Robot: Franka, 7 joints.
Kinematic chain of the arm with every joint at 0, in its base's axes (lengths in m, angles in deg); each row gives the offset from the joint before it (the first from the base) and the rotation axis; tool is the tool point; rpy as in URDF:
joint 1: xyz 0 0 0.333 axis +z
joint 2: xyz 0 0 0 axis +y
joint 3: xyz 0 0 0.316 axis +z
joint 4: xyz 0.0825 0 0 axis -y
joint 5: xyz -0.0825 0 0.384 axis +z
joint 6: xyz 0 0 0 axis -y
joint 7: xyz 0.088 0 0 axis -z
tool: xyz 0 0 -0.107 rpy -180 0 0
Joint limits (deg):
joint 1: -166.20..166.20
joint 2: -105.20..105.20
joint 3: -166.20..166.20
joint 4: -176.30..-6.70
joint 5: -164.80..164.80
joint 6: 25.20..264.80
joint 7: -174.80..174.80
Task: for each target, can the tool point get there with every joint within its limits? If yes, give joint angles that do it. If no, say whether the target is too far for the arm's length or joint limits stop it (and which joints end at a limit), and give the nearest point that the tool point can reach.
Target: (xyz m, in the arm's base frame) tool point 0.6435 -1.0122 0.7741
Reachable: no: too far | nearest point 0.4320 -0.6795 0.6291 | short by 0.420 m
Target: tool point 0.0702 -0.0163 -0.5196
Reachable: no: joint limits stop it (at a limit: joint 2) | nearest point 0.1245 -0.0289 -0.3375 | short by 0.190 m
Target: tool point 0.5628 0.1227 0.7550
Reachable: yes | joints 79.98 56.88 -113.17 -81.39 -5.03 114.51 -137.98
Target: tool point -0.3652 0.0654 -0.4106
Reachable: no: joint limits stop it (at a limit: joint 1, joint 2) | nearest point -0.3566 0.0653 -0.3545 | short by 0.057 m
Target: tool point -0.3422 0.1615 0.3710
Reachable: yes | joints 64.72 -17.15 103.63 -132.90 133.54 225.01 -17.41
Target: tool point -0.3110 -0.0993 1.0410
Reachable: yes | joints -68.61 6.96 -92.29 -34.12 -52.52 82.29 30.17
